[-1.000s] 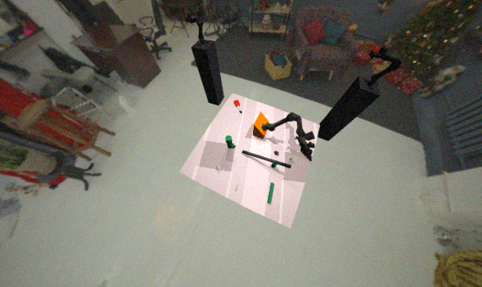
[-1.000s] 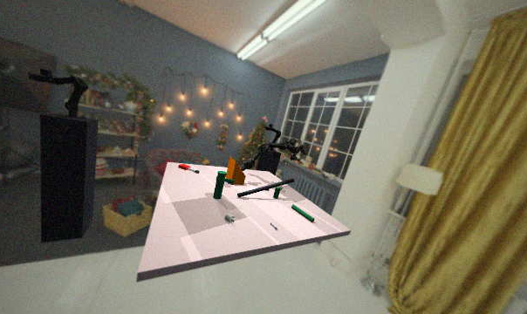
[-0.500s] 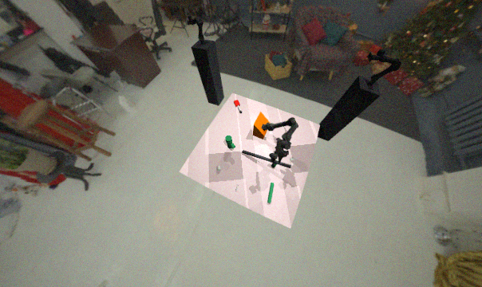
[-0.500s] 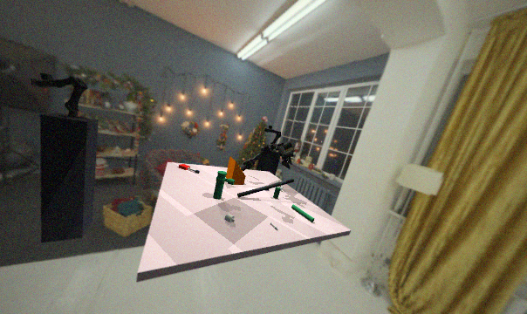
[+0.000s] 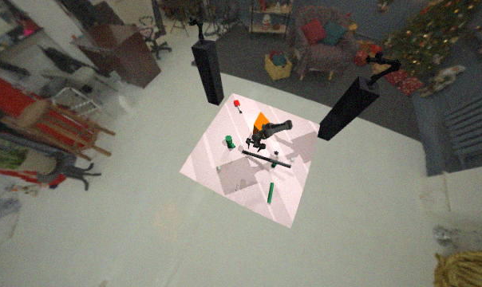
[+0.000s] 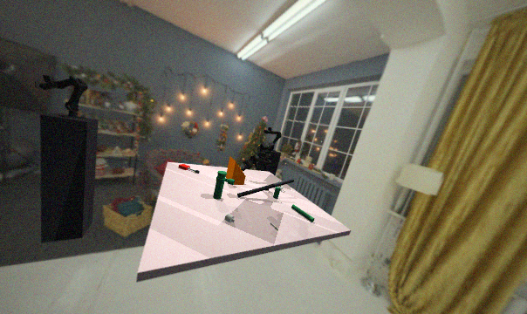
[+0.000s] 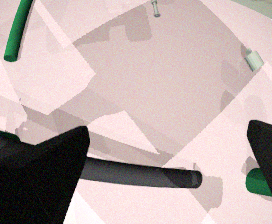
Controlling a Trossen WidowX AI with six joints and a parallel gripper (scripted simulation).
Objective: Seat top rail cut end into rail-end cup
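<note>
Now: the green cup 3 cm behind my gripper tip, 23 cm to the right of it and 12 cm below it. From my gripper tip the other things lie so: white piece (24 cm ahead, 29 cm to the right, 25 cm below); green loop cap (2 cm behind, 25 cm to the left, 16 cm below); screw (34 cm ahead, 3 cm to the right, 26 cm below).
</note>
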